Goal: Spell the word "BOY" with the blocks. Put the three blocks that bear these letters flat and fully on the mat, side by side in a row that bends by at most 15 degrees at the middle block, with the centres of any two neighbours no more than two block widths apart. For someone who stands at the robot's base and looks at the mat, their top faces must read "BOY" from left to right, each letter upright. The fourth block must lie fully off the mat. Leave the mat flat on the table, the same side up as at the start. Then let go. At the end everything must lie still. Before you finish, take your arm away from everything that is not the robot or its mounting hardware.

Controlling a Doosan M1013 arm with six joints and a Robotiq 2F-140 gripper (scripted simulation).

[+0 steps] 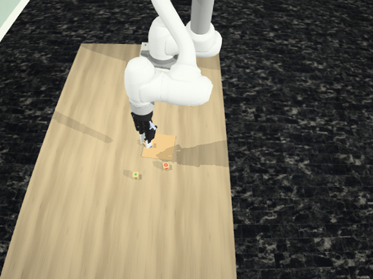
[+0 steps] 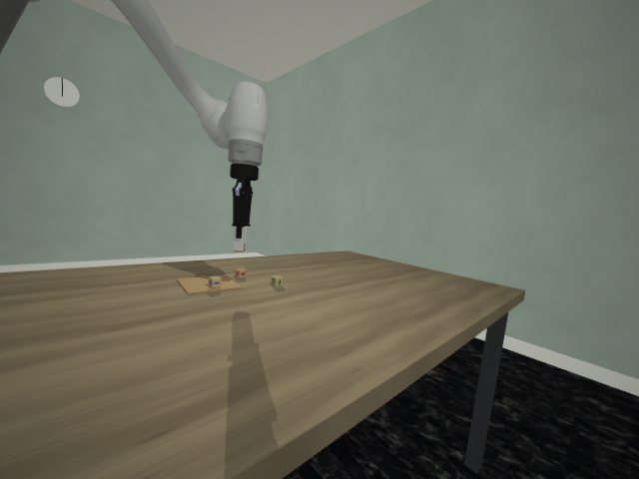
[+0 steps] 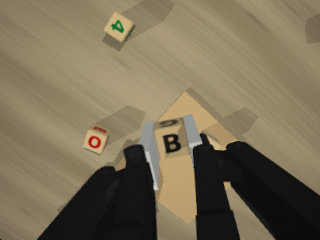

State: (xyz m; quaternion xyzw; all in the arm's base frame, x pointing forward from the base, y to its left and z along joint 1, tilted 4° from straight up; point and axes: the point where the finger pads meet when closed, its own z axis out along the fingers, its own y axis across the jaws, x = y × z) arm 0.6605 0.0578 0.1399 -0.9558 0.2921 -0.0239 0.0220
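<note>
Right now my hand is 7 cm past the tan square mat, 4 cm to the right of it and 14 cm above it.
</note>
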